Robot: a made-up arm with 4 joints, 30 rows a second.
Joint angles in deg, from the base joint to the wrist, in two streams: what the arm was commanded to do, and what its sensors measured. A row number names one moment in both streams.
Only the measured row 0 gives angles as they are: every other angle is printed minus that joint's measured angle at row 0.
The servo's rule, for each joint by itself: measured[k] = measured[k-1] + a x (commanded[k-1-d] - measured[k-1]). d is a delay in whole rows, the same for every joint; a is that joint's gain. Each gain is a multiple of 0.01, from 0.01 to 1. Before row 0 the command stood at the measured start. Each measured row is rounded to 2 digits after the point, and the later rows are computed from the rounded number. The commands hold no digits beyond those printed.
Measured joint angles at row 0:
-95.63 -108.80 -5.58 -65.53
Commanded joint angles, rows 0 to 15:
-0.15 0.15 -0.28 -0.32
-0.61 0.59 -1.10 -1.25
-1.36 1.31 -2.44 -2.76
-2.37 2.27 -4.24 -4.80
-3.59 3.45 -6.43 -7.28
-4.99 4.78 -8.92 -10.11
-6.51 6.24 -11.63 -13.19
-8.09 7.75 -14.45 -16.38
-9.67 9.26 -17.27 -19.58
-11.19 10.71 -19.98 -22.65
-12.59 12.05 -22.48 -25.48
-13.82 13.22 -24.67 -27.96
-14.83 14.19 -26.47 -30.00
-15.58 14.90 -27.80 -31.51
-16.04 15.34 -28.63 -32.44
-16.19 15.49 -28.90 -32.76
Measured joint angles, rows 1 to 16:
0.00 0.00 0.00 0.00
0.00 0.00 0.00 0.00
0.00 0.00 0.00 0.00
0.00 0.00 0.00 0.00
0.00 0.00 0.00 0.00
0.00 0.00 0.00 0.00
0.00 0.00 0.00 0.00
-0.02 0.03 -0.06 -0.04
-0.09 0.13 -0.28 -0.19
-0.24 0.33 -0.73 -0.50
-0.50 0.66 -1.47 -1.02
-0.87 1.13 -2.51 -1.77
-1.36 1.75 -3.86 -2.77
-1.98 2.51 -5.49 -4.02
-2.71 3.40 -7.37 -5.50
-3.55 4.40 -9.45 -7.19
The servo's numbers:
d 7
a 0.12 0.17 0.21 0.12

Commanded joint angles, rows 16 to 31:
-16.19 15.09 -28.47 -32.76
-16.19 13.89 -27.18 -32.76
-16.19 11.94 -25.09 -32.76
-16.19 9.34 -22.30 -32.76
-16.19 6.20 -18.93 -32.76
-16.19 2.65 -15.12 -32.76
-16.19 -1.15 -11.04 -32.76
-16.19 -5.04 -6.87 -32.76
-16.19 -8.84 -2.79 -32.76
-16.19 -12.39 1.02 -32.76
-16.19 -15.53 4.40 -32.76
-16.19 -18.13 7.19 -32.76
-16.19 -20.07 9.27 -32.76
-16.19 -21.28 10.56 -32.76
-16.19 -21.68 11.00 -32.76
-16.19 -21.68 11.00 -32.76
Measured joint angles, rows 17 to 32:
-4.47 5.47 -11.66 -9.05
-5.44 6.59 -13.93 -11.02
-6.45 7.72 -16.19 -13.05
-7.46 8.82 -18.35 -15.08
-8.43 9.85 -20.33 -17.05
-9.34 10.78 -22.07 -18.90
-10.16 11.58 -23.50 -20.56
-10.88 12.18 -24.54 -22.02
-11.52 12.47 -25.09 -23.31
-12.08 12.38 -25.09 -24.44
-12.57 11.86 -24.50 -25.44
-13.00 10.90 -23.33 -26.32
-13.38 9.50 -21.61 -27.09
-13.72 7.69 -19.39 -27.77
-14.02 5.53 -16.76 -28.37
-14.28 3.09 -13.83 -28.90

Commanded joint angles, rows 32 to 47:
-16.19 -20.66 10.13 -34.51
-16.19 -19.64 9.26 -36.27
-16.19 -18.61 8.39 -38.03
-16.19 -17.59 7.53 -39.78
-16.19 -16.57 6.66 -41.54
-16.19 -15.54 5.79 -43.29
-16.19 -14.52 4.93 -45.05
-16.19 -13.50 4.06 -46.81
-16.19 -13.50 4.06 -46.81
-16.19 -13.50 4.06 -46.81
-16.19 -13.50 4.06 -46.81
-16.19 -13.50 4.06 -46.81
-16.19 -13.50 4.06 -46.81
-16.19 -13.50 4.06 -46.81
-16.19 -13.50 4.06 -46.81
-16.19 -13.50 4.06 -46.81
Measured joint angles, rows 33 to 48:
-14.51 0.46 -10.71 -29.36
-14.71 -2.26 -7.54 -29.77
-14.89 -4.96 -4.45 -30.13
-15.05 -7.53 -1.57 -30.45
-15.19 -9.87 0.98 -30.73
-15.31 -11.88 3.08 -30.97
-15.42 -13.55 4.74 -31.18
-15.51 -14.76 5.87 -31.58
-15.59 -15.59 6.58 -32.14
-15.66 -16.10 6.96 -32.85
-15.72 -16.35 7.08 -33.68
-15.78 -16.39 6.99 -34.62
-15.83 -16.25 6.74 -35.66
-15.87 -15.96 6.36 -36.79
-15.91 -15.54 5.88 -37.99
-15.94 -15.19 5.50 -39.05

